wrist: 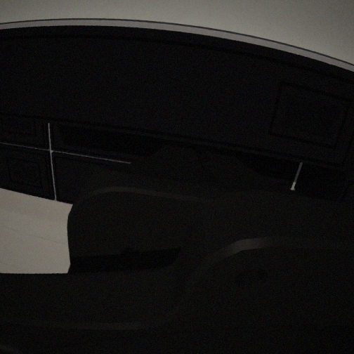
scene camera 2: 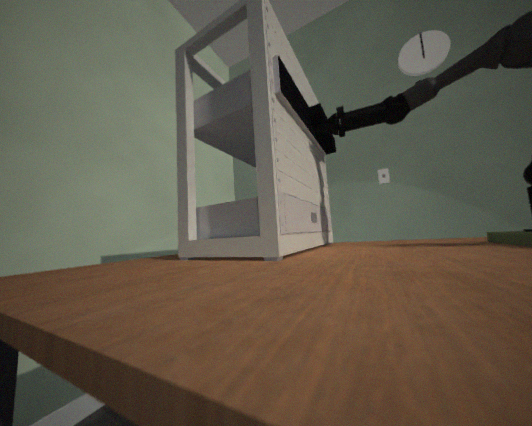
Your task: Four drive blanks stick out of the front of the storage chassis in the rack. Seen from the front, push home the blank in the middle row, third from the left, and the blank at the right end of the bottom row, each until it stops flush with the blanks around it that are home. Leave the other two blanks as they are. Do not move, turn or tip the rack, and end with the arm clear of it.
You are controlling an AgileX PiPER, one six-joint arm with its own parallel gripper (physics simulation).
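The rack (scene camera 2: 261,150) stands upright, with the black-fronted storage chassis (scene camera 2: 296,97) in its upper part. Dark blanks (scene camera 2: 316,114) stick out near the chassis's far end, its right end from the front; single blanks are hard to separate there. In the wrist view a wide black blank (wrist: 150,80) with a square outline at its right spans the picture above the fingertips. My gripper (scene camera 2: 331,125) (wrist: 187,153) looks shut and empty, its tips at the chassis front, just below that blank's lower edge. The tips hide the blank behind them, and contact cannot be made out. The wrist view is very dark.
Pale panels (scene camera 2: 297,165) fill the rack front below the chassis. The rack stands on a wooden table (scene camera 2: 350,310). The arm (scene camera 2: 420,92) reaches in from the right. A green base (scene camera 2: 507,238) is at the right edge. A clock (scene camera 2: 435,50) and a socket (scene camera 2: 383,176) are on the wall.
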